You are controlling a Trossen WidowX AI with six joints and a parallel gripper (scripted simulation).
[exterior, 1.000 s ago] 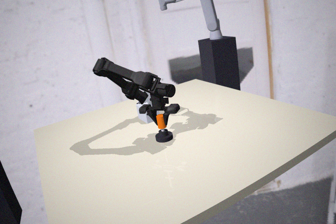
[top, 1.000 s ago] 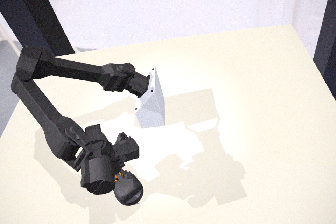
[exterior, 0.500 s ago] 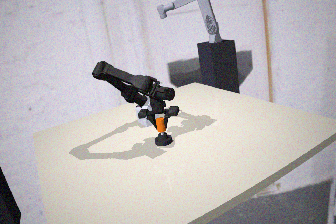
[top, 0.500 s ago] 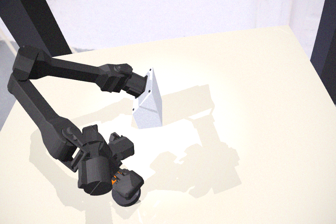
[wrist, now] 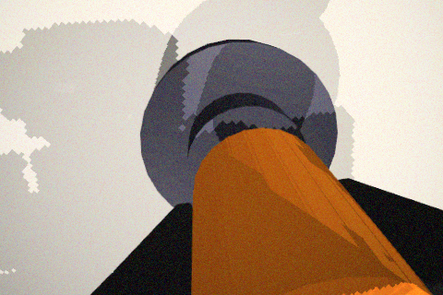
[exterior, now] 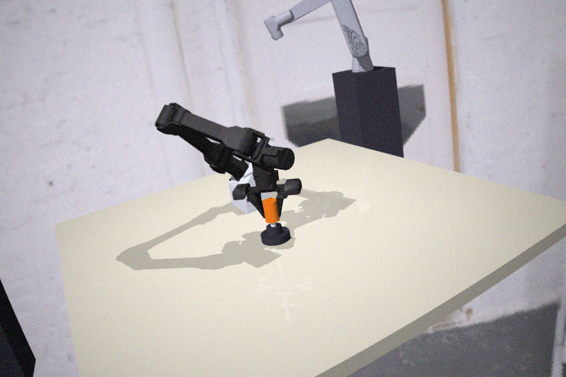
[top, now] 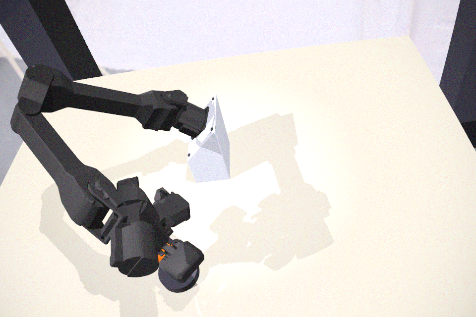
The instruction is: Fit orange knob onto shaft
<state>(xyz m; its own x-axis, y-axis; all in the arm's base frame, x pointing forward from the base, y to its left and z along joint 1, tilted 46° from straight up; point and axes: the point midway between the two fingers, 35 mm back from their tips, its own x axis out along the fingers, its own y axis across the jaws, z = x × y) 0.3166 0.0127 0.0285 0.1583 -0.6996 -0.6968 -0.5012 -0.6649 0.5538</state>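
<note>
My gripper tip is 4 cm above the dark round pedestal. Also, from my gripper tip: orange knob (3 cm above).
</note>
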